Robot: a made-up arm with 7 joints. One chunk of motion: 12 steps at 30 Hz.
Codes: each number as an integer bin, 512 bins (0 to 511) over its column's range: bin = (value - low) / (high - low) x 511, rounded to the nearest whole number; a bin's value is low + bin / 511 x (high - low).
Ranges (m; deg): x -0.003..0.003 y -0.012..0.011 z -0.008..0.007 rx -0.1..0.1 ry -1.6..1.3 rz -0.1..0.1
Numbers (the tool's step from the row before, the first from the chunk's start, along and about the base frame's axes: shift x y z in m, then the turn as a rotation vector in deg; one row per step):
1: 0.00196 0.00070 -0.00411 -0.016 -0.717 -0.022
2: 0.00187 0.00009 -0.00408 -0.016 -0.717 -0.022
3: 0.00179 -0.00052 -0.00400 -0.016 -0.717 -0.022
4: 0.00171 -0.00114 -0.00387 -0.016 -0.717 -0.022
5: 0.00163 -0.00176 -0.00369 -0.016 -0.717 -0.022
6: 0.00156 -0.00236 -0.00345 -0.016 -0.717 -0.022
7: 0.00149 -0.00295 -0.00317 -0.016 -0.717 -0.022
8: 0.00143 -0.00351 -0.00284 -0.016 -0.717 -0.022
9: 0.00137 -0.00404 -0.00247 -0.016 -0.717 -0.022
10: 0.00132 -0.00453 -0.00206 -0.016 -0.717 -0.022
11: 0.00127 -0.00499 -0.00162 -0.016 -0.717 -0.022
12: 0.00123 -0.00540 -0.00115 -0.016 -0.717 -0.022
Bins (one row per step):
1: 422 282 133 215 156 199
2: 415 269 134 215 156 199
3: 408 255 136 215 156 199
4: 401 241 141 215 156 199
5: 394 228 147 215 156 199
6: 388 214 155 215 156 199
7: 382 201 165 215 156 199
8: 377 189 176 215 156 199
9: 372 177 188 215 156 199
10: 368 166 202 215 156 199
11: 364 156 217 215 156 199
12: 360 147 233 215 156 199

